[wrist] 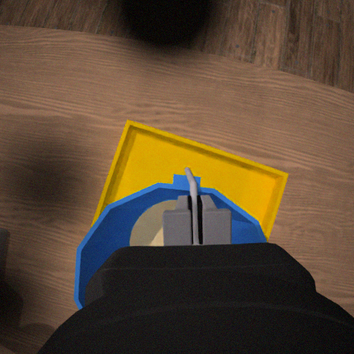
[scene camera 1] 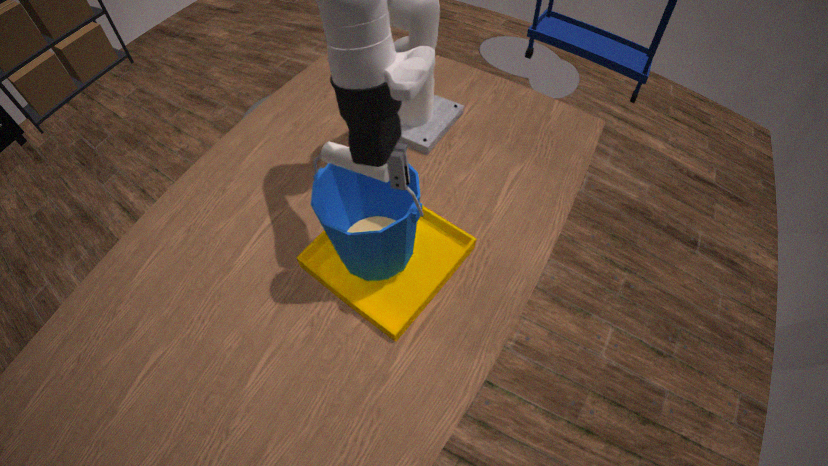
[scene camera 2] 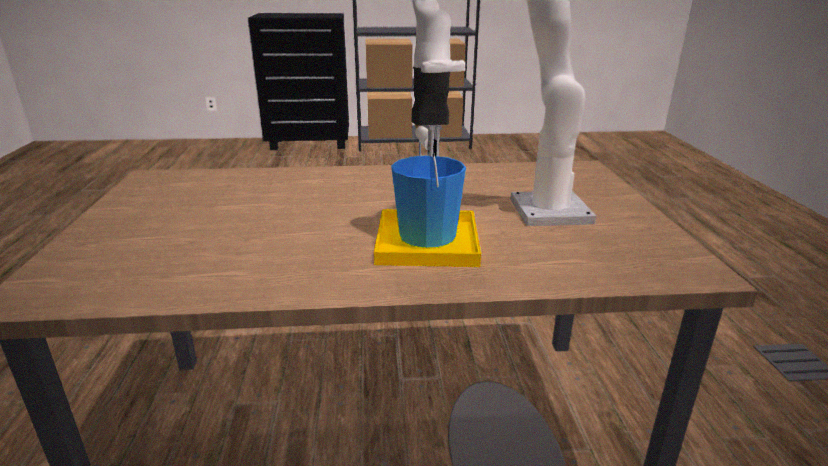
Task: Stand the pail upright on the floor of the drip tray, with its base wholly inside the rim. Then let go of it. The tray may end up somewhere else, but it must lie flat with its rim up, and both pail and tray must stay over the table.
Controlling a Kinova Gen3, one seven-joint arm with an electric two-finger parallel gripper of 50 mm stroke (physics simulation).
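Places are measured from the arm's base along level axes (x ahead, y left, z up), in centimetres.
Pixels of known places: gripper, between the fingertips: (scene camera 1: 400,184) (scene camera 2: 432,155); arm's base, origin of its link: (scene camera 1: 413,114) (scene camera 2: 549,203).
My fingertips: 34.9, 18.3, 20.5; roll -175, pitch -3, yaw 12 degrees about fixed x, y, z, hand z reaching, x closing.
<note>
Ahead of a thing's pixels: the offset from my fingertips to its top centre, as dx, dy, dz. "*": to the spot under its first point. Level surfaces: height alone.
The blue pail @[* +5.8, -1.2, -10.5] (scene camera 1: 376,251) (scene camera 2: 428,208) (wrist: 111,222) looks roughly upright, with a pale disc visible inside at its bottom. Its base is over the floor of the yellow drip tray @[+0.3, -3.7, -19.6] (scene camera 1: 443,248) (scene camera 2: 427,259) (wrist: 150,152) and looks to be inside the rim, close to the floor; I cannot tell whether it touches. The tray lies flat on the table, rim up. My gripper (scene camera 1: 399,178) (scene camera 2: 433,148) (wrist: 194,212) is shut on the pail's thin wire handle @[* -0.3, +2.2, -2.0] (scene camera 1: 415,198) (scene camera 2: 436,173) (wrist: 192,182), beside its white grip @[+0.6, -6.8, +3.6] (scene camera 1: 350,160), above the pail's opening. The wrist view hides the pail's near side.
The wooden table @[dz -22.9] (scene camera 1: 202,347) (scene camera 2: 231,277) (wrist: 60,75) carries the arm's grey base plate (scene camera 1: 440,124) (scene camera 2: 559,217). In scene camera 1 the table's right edge is beyond the tray. A blue cart (scene camera 1: 591,46) and a black drawer cabinet (scene camera 2: 301,63) stand off the table.
</note>
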